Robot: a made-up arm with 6 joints.
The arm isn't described. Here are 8 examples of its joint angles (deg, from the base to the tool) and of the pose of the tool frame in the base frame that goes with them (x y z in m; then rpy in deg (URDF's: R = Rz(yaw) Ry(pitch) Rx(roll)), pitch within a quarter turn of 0, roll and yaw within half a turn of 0).
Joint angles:
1: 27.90 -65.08 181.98 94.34 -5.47 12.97
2: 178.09 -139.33 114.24 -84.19 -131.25 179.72
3: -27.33 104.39 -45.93 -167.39 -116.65 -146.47
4: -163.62 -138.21 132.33 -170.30 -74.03 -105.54
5: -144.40 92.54 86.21 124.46 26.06 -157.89
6: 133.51 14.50 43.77 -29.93 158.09 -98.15
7: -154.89 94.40 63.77 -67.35 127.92 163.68
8: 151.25 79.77 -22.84 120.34 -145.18 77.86
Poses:
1: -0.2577 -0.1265 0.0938 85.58 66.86 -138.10
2: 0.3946 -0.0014 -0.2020 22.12 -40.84 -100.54
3: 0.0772 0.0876 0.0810 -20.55 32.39 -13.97
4: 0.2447 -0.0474 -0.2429 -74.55 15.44 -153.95
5: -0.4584 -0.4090 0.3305 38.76 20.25 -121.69
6: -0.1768 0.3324 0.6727 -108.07 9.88 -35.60
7: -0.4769 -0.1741 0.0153 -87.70 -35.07 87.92
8: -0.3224 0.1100 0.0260 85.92 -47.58 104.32
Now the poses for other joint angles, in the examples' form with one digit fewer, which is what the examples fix.
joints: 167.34 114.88 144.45 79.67 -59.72 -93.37
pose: -0.463 0.125 0.397 33.9 -6.6 108.6
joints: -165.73 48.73 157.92 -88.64 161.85 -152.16
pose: -0.237 -0.057 0.801 21.0 64.1 148.7
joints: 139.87 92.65 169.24 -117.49 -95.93 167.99
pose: -0.398 0.265 0.531 -156.1 -0.3 -102.1
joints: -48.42 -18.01 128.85 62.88 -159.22 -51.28
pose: -0.304 0.263 0.648 104.8 22.1 -68.3
